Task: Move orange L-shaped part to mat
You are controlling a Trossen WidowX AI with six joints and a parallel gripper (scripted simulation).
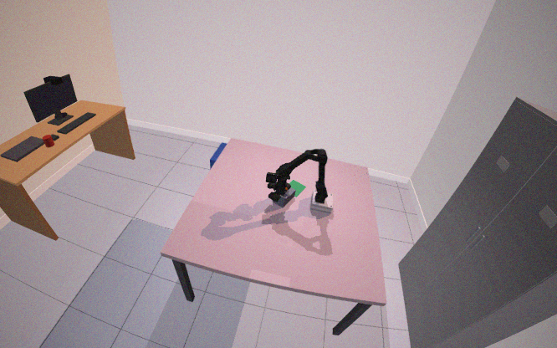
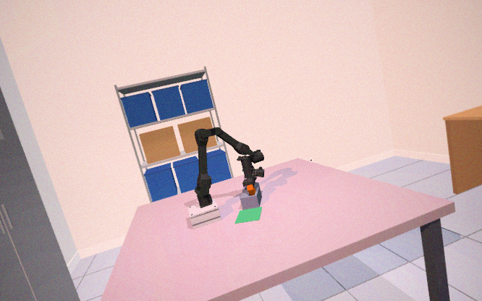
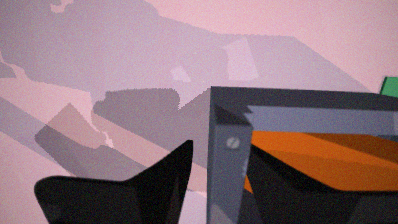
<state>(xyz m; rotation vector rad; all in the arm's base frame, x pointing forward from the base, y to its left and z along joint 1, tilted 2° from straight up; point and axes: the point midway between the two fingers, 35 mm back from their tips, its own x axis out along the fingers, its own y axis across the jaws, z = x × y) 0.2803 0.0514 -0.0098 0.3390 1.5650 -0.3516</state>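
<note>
My gripper tip is now 30 mm past the orange L-shaped part, 50 mm to the left of it and 10 mm below it. Round my gripper tip: green mat 100 mm behind, 200 mm to the right, 50 mm below.
</note>
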